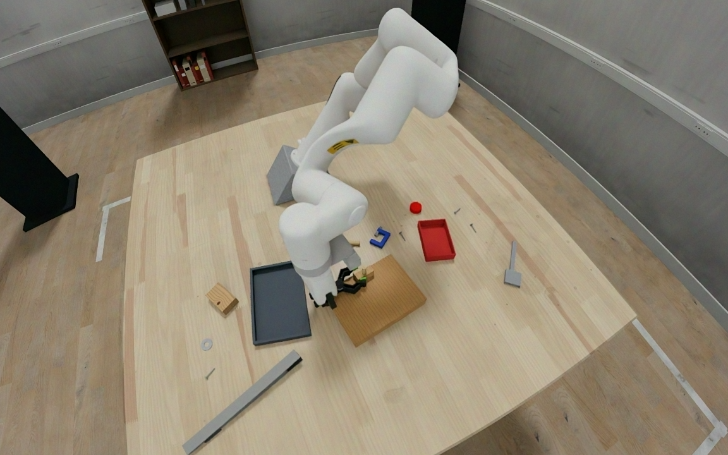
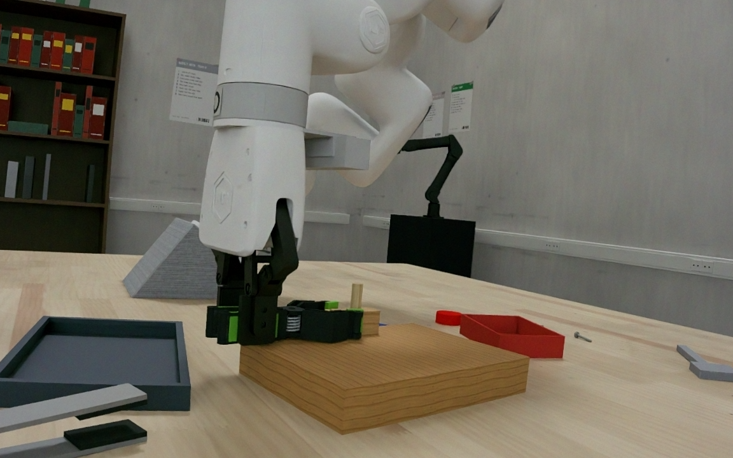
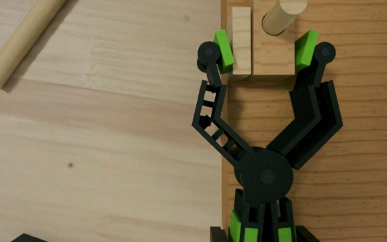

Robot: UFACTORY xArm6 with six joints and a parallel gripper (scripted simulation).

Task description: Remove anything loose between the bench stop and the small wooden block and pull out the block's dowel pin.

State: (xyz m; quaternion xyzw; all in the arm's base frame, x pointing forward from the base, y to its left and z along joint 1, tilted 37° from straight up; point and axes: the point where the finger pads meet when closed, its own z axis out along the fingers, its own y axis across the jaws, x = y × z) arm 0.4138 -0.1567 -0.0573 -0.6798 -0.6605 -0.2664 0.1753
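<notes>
Now: the dowel pin 11 cm to the left of my hand. Also, from my hand: grey tray: 6 cm behind, 10 cm to the right, 5 cm below; then bench board: 6 cm ahead, 10 cm to the left, 3 cm below; then small wooden block: 11 cm to the left, 1 cm below.
</notes>
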